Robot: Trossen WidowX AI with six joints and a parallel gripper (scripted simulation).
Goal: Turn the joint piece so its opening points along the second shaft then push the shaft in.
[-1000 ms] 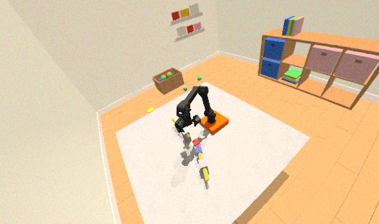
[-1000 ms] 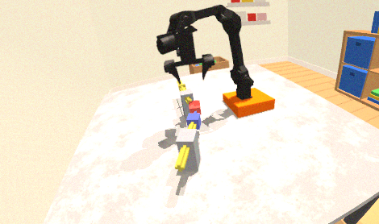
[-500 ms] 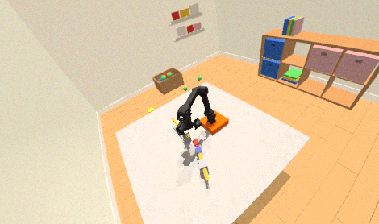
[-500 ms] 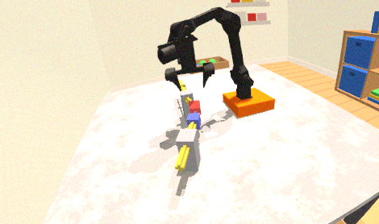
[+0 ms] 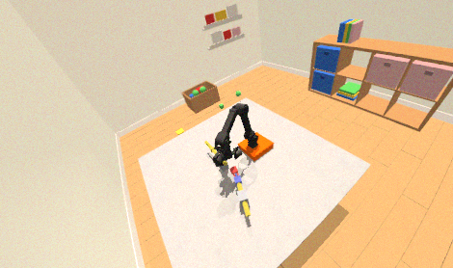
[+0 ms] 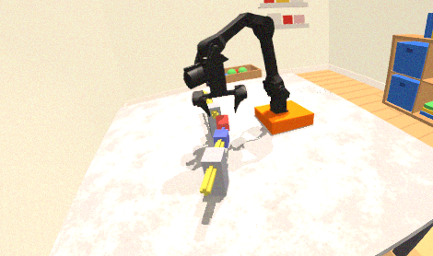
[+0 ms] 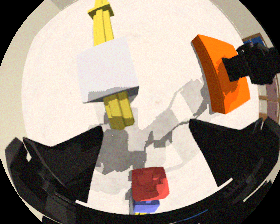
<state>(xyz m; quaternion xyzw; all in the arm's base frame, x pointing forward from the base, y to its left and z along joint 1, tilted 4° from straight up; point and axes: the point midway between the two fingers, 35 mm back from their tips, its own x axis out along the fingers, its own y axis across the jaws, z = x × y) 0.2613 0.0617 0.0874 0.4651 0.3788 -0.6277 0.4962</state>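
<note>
Right now the red joint piece is 80 mm to the left of my gripper tip and 20 mm ahead of it.
</note>
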